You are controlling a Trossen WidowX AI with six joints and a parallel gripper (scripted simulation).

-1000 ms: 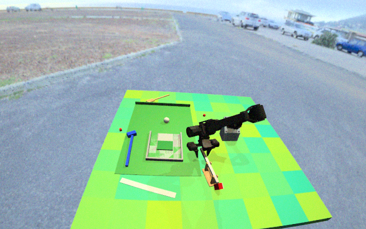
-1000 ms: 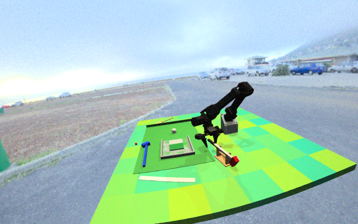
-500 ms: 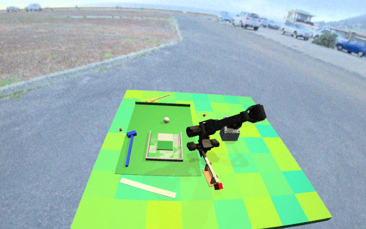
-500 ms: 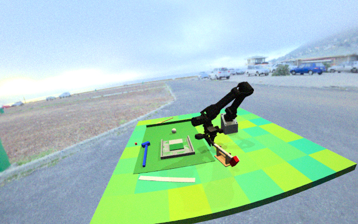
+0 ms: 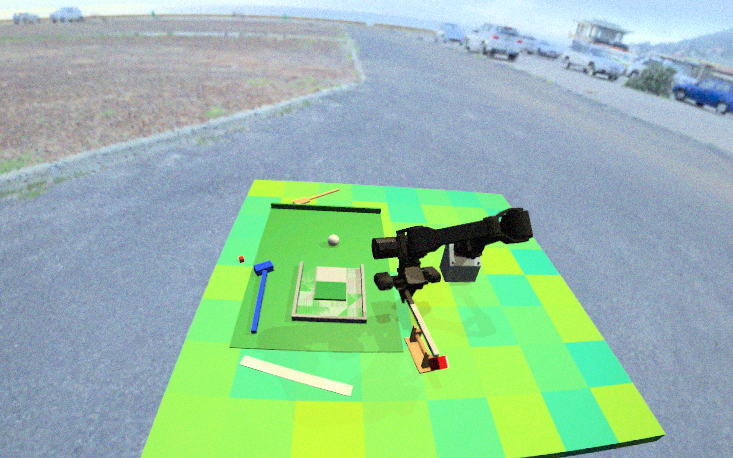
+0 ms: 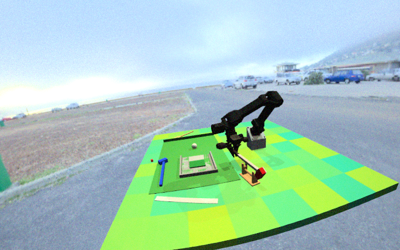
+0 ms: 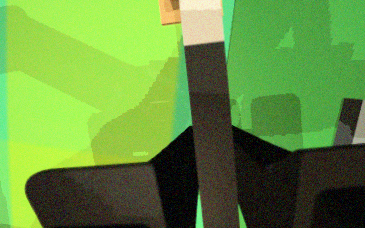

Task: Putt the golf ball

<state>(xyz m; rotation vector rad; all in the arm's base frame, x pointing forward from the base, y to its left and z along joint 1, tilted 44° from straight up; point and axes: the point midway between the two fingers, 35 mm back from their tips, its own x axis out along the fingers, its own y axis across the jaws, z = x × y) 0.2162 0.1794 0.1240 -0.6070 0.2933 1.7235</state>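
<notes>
My gripper tip is now 3 cm past the red putter, 11 cm to the right of it and 2 cm below it. Round my gripper tip: wooden stand: 4 cm behind, 13 cm to the left, 3 cm below; white bar: 29 cm ahead, 22 cm to the left, 7 cm below; white golf ball: 23 cm ahead, 34 cm to the right, 4 cm below.
</notes>
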